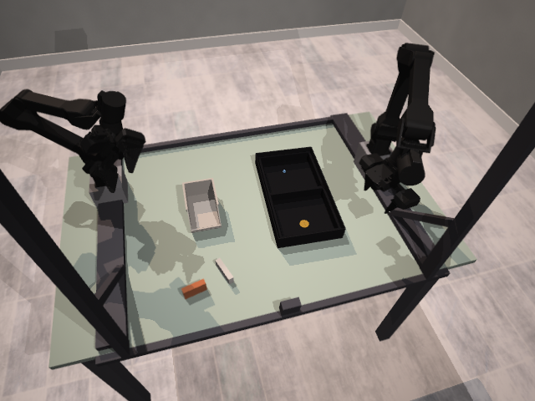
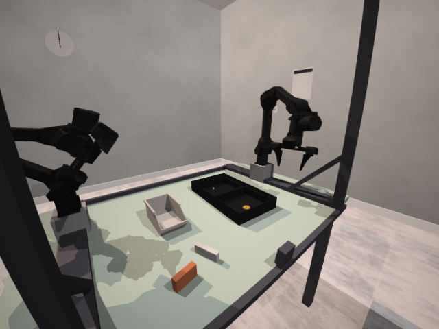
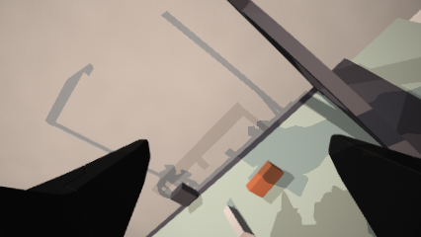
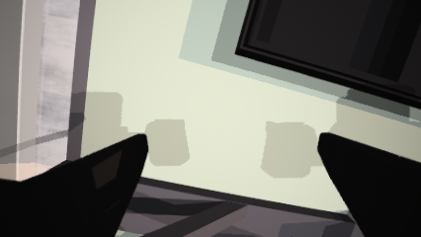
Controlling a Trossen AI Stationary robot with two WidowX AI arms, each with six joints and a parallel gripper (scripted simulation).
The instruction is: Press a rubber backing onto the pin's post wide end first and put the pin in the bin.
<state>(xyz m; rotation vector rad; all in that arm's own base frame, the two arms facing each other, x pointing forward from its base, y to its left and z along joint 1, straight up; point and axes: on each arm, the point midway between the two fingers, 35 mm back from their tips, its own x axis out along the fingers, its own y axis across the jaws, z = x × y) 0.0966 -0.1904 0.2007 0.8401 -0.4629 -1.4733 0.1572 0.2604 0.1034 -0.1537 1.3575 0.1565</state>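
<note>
My right gripper is now 190 mm above the pin, 180 mm to the right of it and 60 mm short of it. From my right hand the other things lie so: black two-compartment tray 180 mm to the left, 180 mm below, 180 mm ahead; orange block 530 mm to the left, 180 mm below, 120 mm behind; bin 500 mm to the left, 160 mm below, 150 mm ahead.
</note>
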